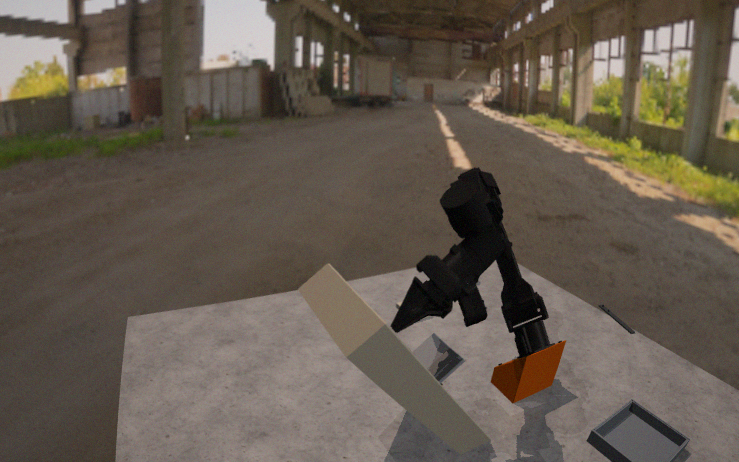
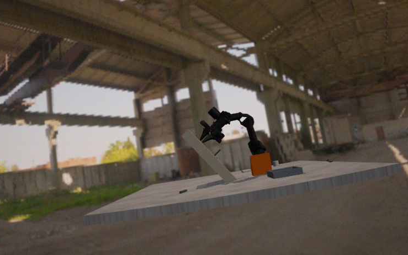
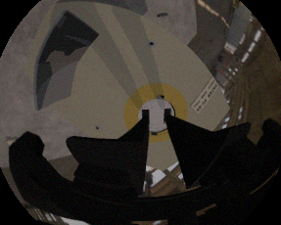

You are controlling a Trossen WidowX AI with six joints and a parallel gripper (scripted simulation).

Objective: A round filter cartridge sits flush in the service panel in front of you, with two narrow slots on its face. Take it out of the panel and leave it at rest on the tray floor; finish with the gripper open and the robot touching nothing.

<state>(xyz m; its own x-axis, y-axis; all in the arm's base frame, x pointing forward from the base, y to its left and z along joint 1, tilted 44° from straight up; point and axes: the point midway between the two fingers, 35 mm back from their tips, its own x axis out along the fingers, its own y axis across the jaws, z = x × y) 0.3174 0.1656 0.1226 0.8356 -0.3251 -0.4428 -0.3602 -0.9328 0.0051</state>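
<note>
Now: gripper tip 2 cm short of the round pale cartridge and 1 cm above it. The rest, counted from my gripper tip: beige service panel (9 cm below, 3 cm behind); grey tray (44 cm behind, 25 cm below, 24 cm to the left); small beige block (43 cm to the right, 26 cm below, 25 cm behind).
</note>
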